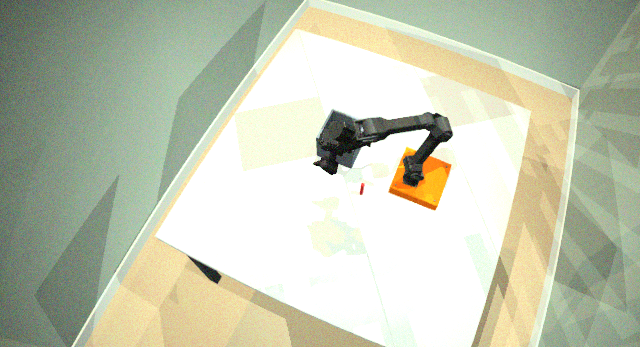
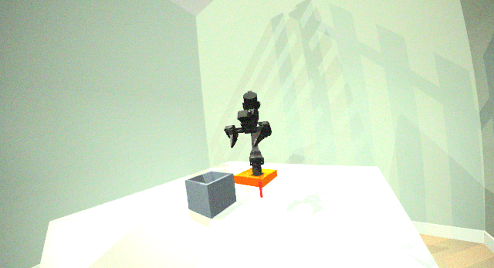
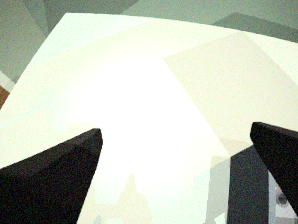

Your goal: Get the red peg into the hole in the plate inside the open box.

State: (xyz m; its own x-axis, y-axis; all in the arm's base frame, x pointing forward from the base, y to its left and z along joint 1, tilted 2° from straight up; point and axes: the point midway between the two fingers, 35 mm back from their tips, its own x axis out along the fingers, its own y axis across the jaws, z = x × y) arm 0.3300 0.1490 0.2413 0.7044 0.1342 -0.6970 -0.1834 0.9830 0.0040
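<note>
The red peg is 170 mm behind my gripper tip, 40 mm to the right of it and 230 mm below it. Also, from my gripper tip: plate (20 mm behind, 220 mm to the right, 230 mm below).
</note>
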